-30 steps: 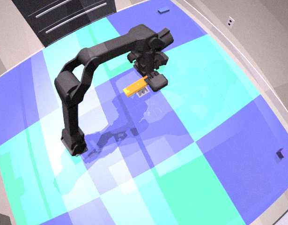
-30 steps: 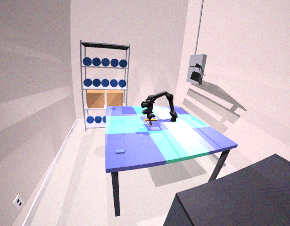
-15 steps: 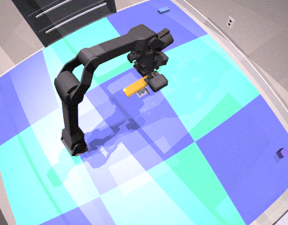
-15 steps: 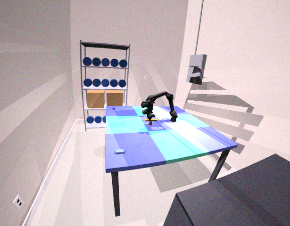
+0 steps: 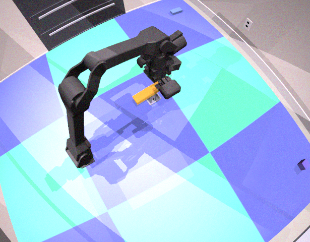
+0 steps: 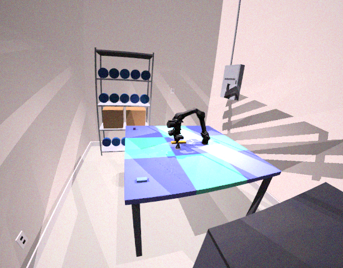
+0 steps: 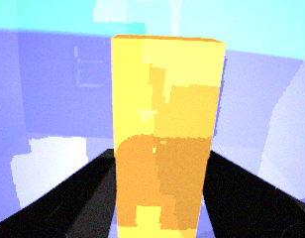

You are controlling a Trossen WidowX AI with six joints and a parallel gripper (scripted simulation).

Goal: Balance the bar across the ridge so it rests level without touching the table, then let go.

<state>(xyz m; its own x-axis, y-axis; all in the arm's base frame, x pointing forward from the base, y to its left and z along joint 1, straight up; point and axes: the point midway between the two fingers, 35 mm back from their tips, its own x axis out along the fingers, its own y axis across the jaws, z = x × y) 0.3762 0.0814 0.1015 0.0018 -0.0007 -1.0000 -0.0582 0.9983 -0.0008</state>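
My gripper tip is 3 cm past the orange bar. The rest, counted from my gripper tip: small purple cube 58 cm to the right, 36 cm ahead, 5 cm below; small blue block 42 cm to the left, 36 cm ahead, 6 cm below.
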